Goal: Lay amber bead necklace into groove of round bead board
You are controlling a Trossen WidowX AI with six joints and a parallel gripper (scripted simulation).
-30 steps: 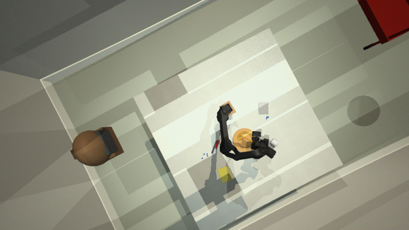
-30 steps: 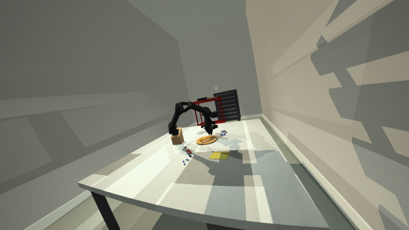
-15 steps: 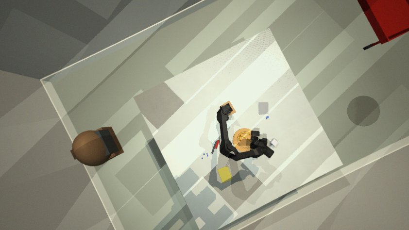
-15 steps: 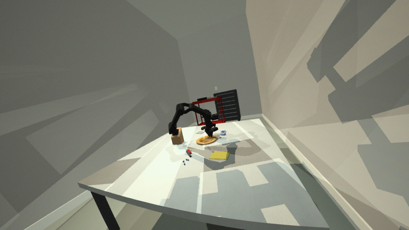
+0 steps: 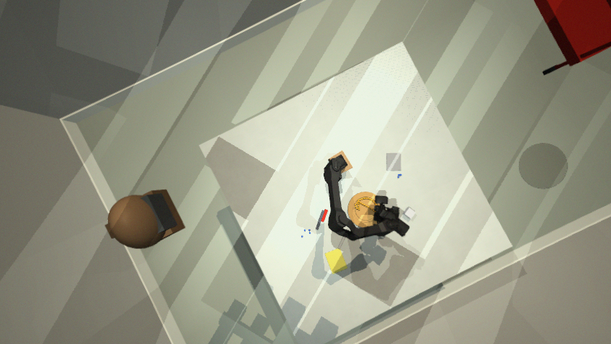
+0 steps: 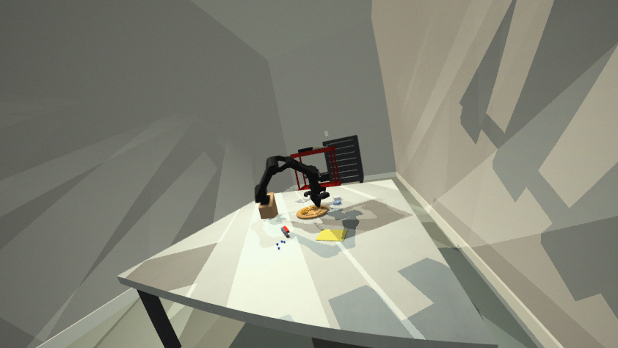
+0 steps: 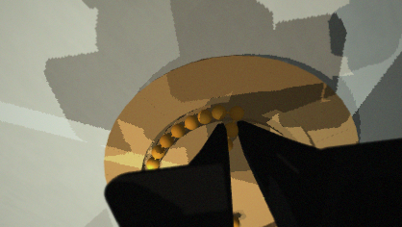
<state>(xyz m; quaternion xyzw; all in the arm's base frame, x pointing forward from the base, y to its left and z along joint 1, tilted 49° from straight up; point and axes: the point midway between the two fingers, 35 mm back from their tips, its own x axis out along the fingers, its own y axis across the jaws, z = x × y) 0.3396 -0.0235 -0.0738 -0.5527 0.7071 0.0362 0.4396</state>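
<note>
My gripper tip is 40 mm past the round bead board, 40 mm to the left of it and 10 mm above it. Also, from my gripper tip: light blue cube (120 mm ahead, 60 mm to the left, 10 mm below); red-handled tool (120 mm behind, 270 mm to the right, 10 mm below); white cube (110 mm ahead, 160 mm to the left).
</note>
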